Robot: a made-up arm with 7 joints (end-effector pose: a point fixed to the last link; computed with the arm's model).
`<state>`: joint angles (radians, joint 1 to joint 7).
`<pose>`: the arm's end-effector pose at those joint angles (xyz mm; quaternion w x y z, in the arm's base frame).
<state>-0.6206 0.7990 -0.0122 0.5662 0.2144 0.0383 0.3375</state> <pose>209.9 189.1 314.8 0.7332 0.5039 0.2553 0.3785</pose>
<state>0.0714 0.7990 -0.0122 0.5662 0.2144 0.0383 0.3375</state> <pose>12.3 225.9 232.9 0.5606 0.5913 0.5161 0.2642</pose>
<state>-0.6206 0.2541 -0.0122 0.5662 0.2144 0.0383 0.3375</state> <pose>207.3 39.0 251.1 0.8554 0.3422 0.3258 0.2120</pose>
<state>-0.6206 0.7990 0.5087 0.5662 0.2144 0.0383 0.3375</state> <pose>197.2 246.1 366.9 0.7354 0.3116 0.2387 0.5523</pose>
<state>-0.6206 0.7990 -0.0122 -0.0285 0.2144 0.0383 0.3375</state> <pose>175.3 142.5 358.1 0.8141 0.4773 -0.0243 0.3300</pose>
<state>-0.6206 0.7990 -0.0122 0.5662 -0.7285 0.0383 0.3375</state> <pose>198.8 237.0 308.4 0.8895 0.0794 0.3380 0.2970</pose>
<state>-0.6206 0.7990 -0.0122 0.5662 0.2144 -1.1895 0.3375</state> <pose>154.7 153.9 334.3 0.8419 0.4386 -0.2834 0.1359</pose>
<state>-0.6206 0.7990 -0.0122 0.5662 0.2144 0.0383 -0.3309</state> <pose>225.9 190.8 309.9 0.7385 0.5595 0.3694 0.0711</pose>
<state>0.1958 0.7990 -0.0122 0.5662 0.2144 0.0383 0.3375</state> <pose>-27.4 228.6 233.2 0.5218 0.5998 0.5572 0.2398</pose>
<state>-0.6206 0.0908 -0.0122 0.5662 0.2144 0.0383 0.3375</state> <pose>200.2 -9.8 247.6 0.8801 0.2883 0.3424 0.1585</pose>
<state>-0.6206 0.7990 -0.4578 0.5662 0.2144 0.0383 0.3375</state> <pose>190.8 149.8 263.7 0.6920 0.6418 0.2558 0.2091</pose>
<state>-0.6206 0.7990 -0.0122 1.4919 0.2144 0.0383 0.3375</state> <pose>181.9 260.2 235.2 0.4838 0.4578 0.6374 0.3874</pose>
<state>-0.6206 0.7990 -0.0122 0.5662 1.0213 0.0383 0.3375</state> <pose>214.9 157.8 285.7 0.4701 0.7829 0.1392 0.3830</pose>
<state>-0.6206 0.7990 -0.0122 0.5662 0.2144 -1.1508 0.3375</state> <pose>157.0 154.1 334.4 0.8433 0.4434 -0.2670 0.1448</pose>
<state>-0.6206 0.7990 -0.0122 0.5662 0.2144 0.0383 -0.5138</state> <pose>229.6 190.0 307.2 0.7256 0.5641 0.3939 -0.0159</pose>
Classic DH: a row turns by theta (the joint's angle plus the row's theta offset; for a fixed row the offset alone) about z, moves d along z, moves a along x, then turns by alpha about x. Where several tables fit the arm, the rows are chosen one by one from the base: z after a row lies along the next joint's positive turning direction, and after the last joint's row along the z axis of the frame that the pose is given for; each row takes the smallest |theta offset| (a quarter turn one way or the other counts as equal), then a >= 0, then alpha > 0; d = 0 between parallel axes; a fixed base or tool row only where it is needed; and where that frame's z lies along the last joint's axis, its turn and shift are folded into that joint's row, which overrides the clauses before.
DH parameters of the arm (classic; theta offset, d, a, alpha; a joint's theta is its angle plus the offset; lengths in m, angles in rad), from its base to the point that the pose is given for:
base (fixed): -0.071 0.5018 -0.0217 -1.3004
joint 1: -1.3111 0.0245 -0.0188 -1.5708
joint 2: 1.2915 -0.0276 -0.0009 1.5708
joint 3: 1.5708 -0.2815 0.0268 -1.5708
joint 4: 1.5708 -0.0533 0.0013 1.5708
joint 5: 0 0.0631 -0.0132 -1.5708
joint 6: -1.5708 0.0066 0.0515 1.5708
joint 7: 1.1232 0.0403 0.0251 0.6
tool (fixed): -1.0404 -0.0089 0 0

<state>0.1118 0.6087 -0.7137 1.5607 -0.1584 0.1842 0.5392</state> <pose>-149.4 213.8 161.6 0.0827 0.6168 0.7663 0.1595</pose>
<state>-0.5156 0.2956 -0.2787 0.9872 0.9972 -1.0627 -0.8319</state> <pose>110.4 -43.2 179.6 0.3844 0.6742 0.0526 -0.6285</pose>
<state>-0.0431 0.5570 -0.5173 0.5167 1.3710 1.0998 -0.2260</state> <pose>-3.8 125.7 159.7 0.0525 0.8391 0.5125 0.1748</pose>
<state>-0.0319 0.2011 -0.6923 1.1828 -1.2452 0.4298 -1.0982</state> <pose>-112.5 39.9 72.8 0.4468 -0.4437 0.6650 -0.4015</pose>
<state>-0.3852 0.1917 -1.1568 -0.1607 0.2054 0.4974 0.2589</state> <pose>11.6 -69.7 231.7 0.7900 0.5056 0.1854 -0.2931</pose>
